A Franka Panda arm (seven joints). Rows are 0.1 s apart.
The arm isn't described. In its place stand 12 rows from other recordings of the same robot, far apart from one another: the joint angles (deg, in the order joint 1, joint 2, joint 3, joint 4, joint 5, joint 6, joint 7), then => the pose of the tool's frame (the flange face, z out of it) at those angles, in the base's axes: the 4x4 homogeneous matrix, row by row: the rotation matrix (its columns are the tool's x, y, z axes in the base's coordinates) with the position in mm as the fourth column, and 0 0 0 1 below.
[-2.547 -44.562 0.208 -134.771 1.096 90.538 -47.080] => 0.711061, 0.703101, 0.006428, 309.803; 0.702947, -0.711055, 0.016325, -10.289; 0.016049, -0.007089, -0.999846, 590.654; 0, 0, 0, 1
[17.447 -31.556 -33.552 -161.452 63.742 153.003 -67.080] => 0.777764, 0.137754, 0.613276, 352.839; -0.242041, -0.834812, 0.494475, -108.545; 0.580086, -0.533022, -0.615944, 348.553; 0, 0, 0, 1
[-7.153 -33.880 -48.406 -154.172 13.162 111.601 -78.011] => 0.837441, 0.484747, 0.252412, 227.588; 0.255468, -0.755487, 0.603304, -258.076; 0.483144, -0.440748, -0.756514, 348.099; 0, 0, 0, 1
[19.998 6.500 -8.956 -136.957 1.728 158.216 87.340] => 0.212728, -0.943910, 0.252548, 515.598; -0.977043, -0.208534, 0.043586, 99.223; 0.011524, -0.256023, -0.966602, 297.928; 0, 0, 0, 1
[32.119 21.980 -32.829 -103.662 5.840 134.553 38.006] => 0.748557, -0.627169, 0.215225, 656.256; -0.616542, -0.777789, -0.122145, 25.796; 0.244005, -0.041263, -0.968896, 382.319; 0, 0, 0, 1
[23.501 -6.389 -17.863 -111.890 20.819 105.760 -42.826] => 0.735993, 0.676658, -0.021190, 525.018; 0.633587, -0.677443, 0.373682, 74.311; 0.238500, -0.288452, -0.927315, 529.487; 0, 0, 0, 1
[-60.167 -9.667 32.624 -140.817 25.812 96.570 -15.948] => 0.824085, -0.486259, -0.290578, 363.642; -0.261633, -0.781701, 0.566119, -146.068; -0.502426, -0.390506, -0.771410, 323.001; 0, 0, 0, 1
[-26.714 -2.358 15.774 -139.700 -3.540 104.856 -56.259] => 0.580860, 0.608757, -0.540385, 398.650; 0.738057, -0.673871, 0.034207, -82.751; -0.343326, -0.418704, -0.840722, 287.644; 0, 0, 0, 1
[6.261 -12.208 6.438 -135.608 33.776 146.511 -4.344] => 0.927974, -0.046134, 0.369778, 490.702; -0.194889, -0.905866, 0.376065, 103.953; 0.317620, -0.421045, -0.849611, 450.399; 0, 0, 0, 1
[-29.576 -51.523 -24.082 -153.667 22.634 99.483 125.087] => -0.886190, -0.210050, 0.412972, 194.016; 0.035537, 0.857888, 0.512606, -213.047; -0.461957, 0.468942, -0.752788, 480.859; 0, 0, 0, 1
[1.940 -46.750 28.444 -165.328 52.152 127.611 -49.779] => 0.703290, 0.702057, 0.111797, 276.383; 0.613417, -0.678780, 0.403704, 162.154; 0.359309, -0.215343, -0.908033, 384.334; 0, 0, 0, 1
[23.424 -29.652 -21.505 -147.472 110.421 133.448 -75.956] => 0.619004, 0.415564, 0.666439, 421.644; -0.558071, -0.364333, 0.745532, 24.194; 0.552622, -0.833408, 0.006391, 471.176; 0, 0, 0, 1
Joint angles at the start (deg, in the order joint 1, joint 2, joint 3, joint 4, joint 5, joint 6, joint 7):
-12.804, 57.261, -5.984, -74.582, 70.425, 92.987, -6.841
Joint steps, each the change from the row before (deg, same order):
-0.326, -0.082, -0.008, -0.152, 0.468, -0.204, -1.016
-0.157, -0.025, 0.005, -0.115, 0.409, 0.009, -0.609
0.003, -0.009, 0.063, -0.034, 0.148, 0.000, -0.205
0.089, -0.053, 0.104, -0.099, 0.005, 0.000, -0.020
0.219, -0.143, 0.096, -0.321, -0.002, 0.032, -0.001
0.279, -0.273, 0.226, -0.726, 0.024, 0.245, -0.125
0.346, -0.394, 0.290, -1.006, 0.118, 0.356, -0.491
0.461, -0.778, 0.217, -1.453, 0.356, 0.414, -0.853
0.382, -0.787, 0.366, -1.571, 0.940, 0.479, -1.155
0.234, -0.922, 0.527, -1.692, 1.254, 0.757, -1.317
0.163, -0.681, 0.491, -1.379, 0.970, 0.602, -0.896
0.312, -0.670, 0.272, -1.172, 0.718, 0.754, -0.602
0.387, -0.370, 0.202, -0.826, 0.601, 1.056, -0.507
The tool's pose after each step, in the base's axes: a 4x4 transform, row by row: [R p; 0 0 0 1], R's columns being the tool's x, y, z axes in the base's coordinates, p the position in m. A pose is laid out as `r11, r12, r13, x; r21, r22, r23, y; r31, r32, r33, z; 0, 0, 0, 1`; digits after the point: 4 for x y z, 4 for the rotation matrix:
0.7868, -0.6115, 0.0842, 0.6929; -0.2825, -0.2354, 0.9299, -0.1194; -0.5488, -0.7554, -0.3579, 0.1466; 0, 0, 0, 1
0.7913, -0.6046, 0.0915, 0.6926; -0.2831, -0.2296, 0.9312, -0.1211; -0.5419, -0.7628, -0.3528, 0.1466; 0, 0, 0, 1
0.7934, -0.6016, 0.0927, 0.6928; -0.2817, -0.2278, 0.9321, -0.1204; -0.5396, -0.7656, -0.3502, 0.1467; 0, 0, 0, 1
0.7941, -0.6011, 0.0904, 0.6928; -0.2788, -0.2279, 0.9329, -0.1183; -0.5402, -0.7660, -0.3485, 0.1467; 0, 0, 0, 1
0.7938, -0.6021, 0.0859, 0.6924; -0.2746, -0.2287, 0.9340, -0.1147; -0.5427, -0.7650, -0.3469, 0.1464; 0, 0, 0, 1
0.7927, -0.6042, 0.0812, 0.6909; -0.2703, -0.2289, 0.9352, -0.1093; -0.5464, -0.7633, -0.3447, 0.1448; 0, 0, 0, 1
0.7942, -0.6028, 0.0768, 0.6888; -0.2645, -0.2291, 0.9368, -0.1025; -0.5471, -0.7643, -0.3414, 0.1430; 0, 0, 0, 1
0.7987, -0.5970, 0.0749, 0.6861; -0.2585, -0.2281, 0.9387, -0.0950; -0.5433, -0.7691, -0.3365, 0.1430; 0, 0, 0, 1
0.8048, -0.5880, 0.0807, 0.6834; -0.2532, -0.2172, 0.9427, -0.0868; -0.5368, -0.7791, -0.3237, 0.1431; 0, 0, 0, 1
0.8115, -0.5766, 0.0948, 0.6811; -0.2531, -0.2006, 0.9464, -0.0792; -0.5267, -0.7920, -0.3087, 0.1442; 0, 0, 0, 1
0.8144, -0.5707, 0.1048, 0.6788; -0.2530, -0.1867, 0.9493, -0.0727; -0.5222, -0.7996, -0.2964, 0.1442; 0, 0, 0, 1
0.8158, -0.5671, 0.1136, 0.6771; -0.2571, -0.1798, 0.9495, -0.0671; -0.5181, -0.8038, -0.2925, 0.1449; 0, 0, 0, 1
0.8161, -0.5646, 0.1234, 0.6764; -0.2660, -0.1774, 0.9475, -0.0621; -0.5131, -0.8061, -0.2950, 0.1438; 0, 0, 0, 1

